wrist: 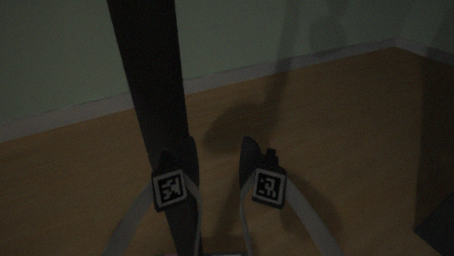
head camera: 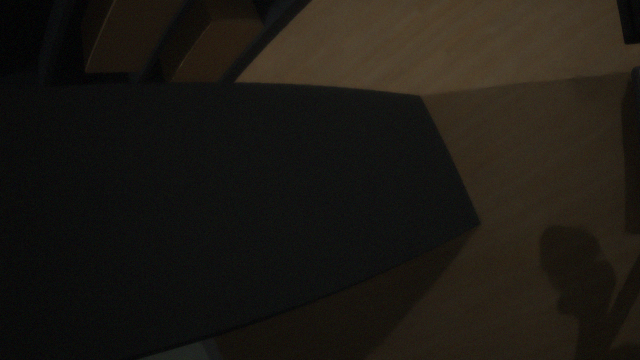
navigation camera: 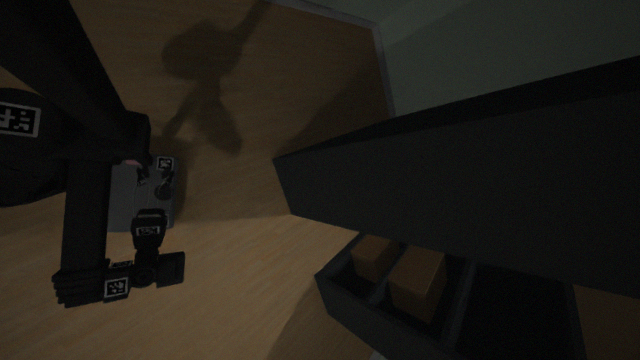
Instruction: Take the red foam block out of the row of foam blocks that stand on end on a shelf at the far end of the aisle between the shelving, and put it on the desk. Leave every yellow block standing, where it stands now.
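Pixels of known places: gripper, fingertip midpoint: (wrist: 218, 154) (navigation camera: 157, 165); robot's base, origin of the base link: (navigation camera: 163, 190).
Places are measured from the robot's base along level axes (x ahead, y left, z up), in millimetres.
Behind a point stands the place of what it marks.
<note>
The red foam block, the yellow foam blocks and the desk do not show in any view that I can make out. My gripper (wrist: 218, 154) {y 95, x -19, z 531 mm} (navigation camera: 154, 181) is open, with its two fingertips apart and floor showing between them. In the navigation view it is beside the mast and above the robot's grey base (navigation camera: 120, 205) {y -58, x -138, z 160 mm}. Dark shelving (head camera: 250, 190) {y 50, x 695, z 782 mm} (navigation camera: 450, 190) {y 64, x 689, z 1081 mm} fills much of the head and navigation views. The views are dim.
Brown boxes (head camera: 215, 45) (navigation camera: 417, 285) sit in dark compartments of the shelving. A pale green wall (navigation camera: 450, 65) {y 1374, x 2134, z 746 mm} (wrist: 240, 30) {y 1272, x 142, z 315 mm} meets the wooden floor (head camera: 375, 45) {y -368, x 952, z 0 mm} (navigation camera: 225, 260) {y -427, x 327, z 0 mm}. A dark upright (wrist: 155, 75) stands left in the wrist view. Shadows of the robot lie on the floor.
</note>
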